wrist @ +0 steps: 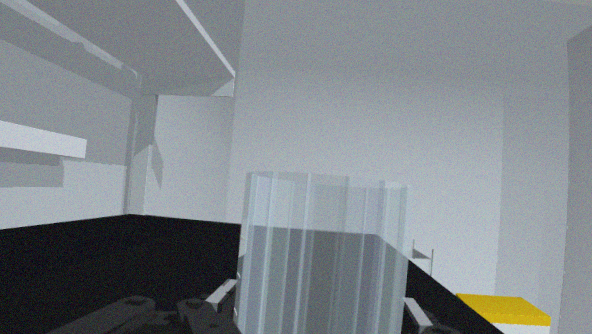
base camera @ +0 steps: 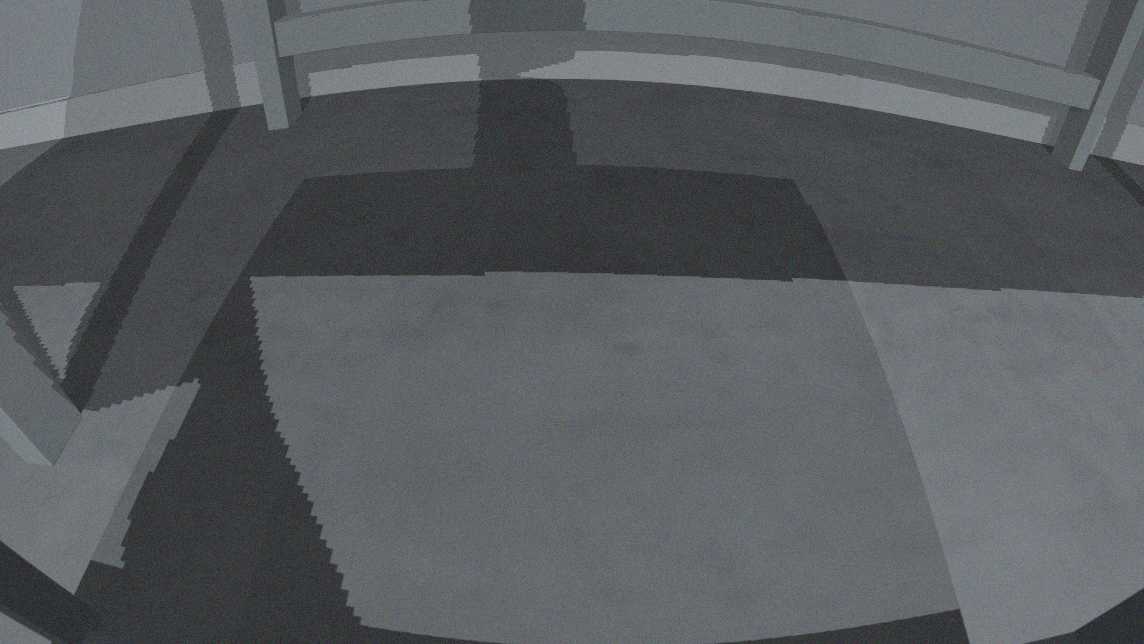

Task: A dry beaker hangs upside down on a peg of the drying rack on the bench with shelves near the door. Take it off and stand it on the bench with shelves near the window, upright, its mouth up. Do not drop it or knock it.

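Places are measured from the arm's base along level axes (x ahead, y right, z down), in millimetres.
Pixels of known places: gripper, between the fingertips: (wrist: pixel 317 310).
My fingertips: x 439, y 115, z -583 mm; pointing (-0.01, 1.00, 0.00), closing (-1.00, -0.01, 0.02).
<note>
Behind a point stands the place of what it marks.
A clear beaker (wrist: pixel 325 250) @[y 72, x 438, z -618 mm] stands tall in the lower middle of the wrist view, its walls close to vertical. Its lower end is cut off by the frame edge, so whether it touches anything below is hidden. I cannot tell surely whether its top end is the mouth. My gripper (wrist: pixel 317 310) @[y 115, x 439, z -583 mm] is shut on the beaker, one finger on each side. Behind them lies the black top of a bench (wrist: pixel 100 270) @[y 345, x 706, z -518 mm], with a shelf (wrist: pixel 165 45) @[y 712, x 841, z -955 mm] above it at upper left. The drying rack does not show in either view.
In the wrist view a yellow-topped object (wrist: pixel 502 309) @[y 1811, x -574, z -53 mm] is at lower right, beyond the bench's right edge, with a thin-posted item (wrist: pixel 432 262) @[y 1661, x -113, z -319 mm] behind. The base camera shows floor (base camera: pixel 600 440) @[y 5, x 368, z 397 mm], a pale cross rail (base camera: pixel 680 36) @[y 138, x 1062, z 309 mm] with legs near the wall, and a beam end (base camera: pixel 40 416) @[y -462, x 308, z 355 mm] at left.
</note>
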